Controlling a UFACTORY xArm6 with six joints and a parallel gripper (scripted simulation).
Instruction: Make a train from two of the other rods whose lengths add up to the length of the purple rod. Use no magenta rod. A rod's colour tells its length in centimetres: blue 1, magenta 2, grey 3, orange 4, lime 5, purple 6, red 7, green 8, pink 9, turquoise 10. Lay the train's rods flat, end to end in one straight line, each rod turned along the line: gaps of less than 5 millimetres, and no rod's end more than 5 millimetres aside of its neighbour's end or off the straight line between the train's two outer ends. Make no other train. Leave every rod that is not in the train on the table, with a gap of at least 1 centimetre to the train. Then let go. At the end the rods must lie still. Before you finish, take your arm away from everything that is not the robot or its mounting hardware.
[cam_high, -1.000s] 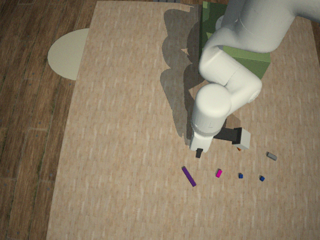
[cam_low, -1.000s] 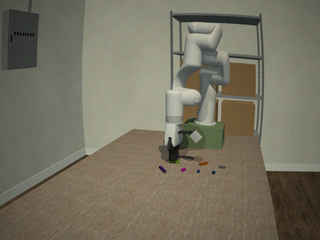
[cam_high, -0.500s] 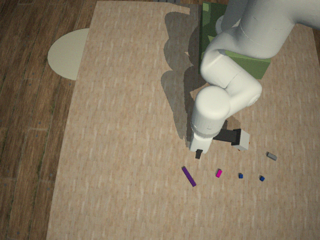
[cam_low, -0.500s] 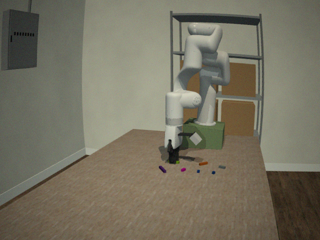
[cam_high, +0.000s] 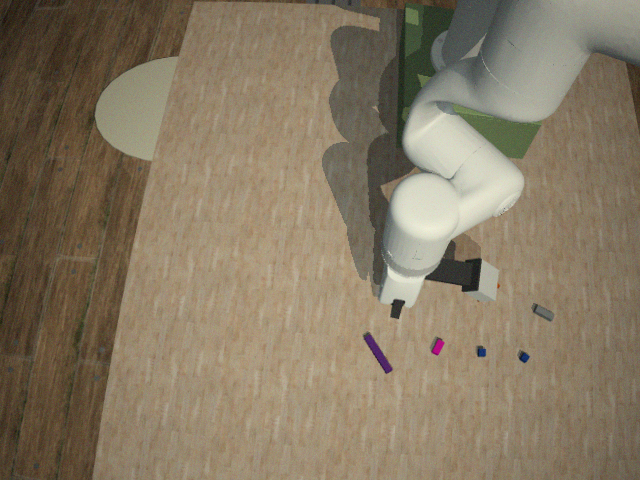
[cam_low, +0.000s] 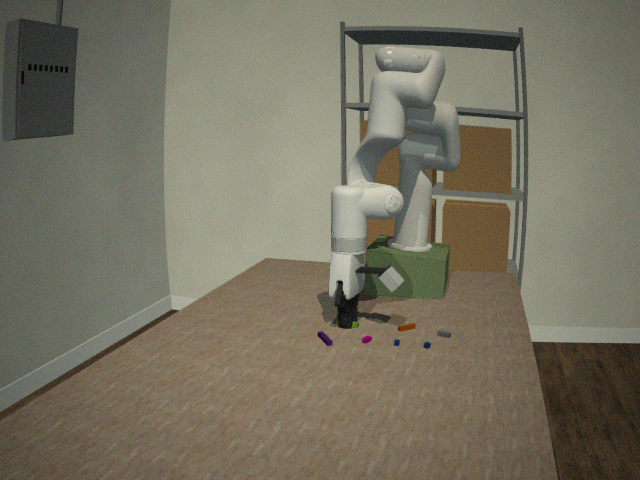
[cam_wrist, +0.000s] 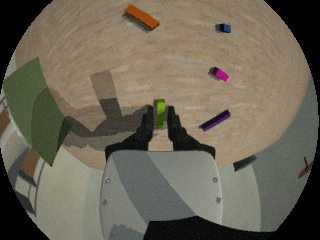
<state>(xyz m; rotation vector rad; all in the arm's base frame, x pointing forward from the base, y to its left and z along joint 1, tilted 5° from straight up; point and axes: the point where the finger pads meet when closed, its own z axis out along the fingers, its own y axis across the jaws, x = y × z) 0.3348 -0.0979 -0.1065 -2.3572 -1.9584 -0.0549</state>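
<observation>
My hand is 20 mm above the lime rod. Round my hand: purple rod: 100 mm ahead, 30 mm to the right, 20 mm below; then magenta rod: 90 mm ahead, 60 mm to the left, 20 mm below; then orange rod: 130 mm to the left, 20 mm below.
</observation>
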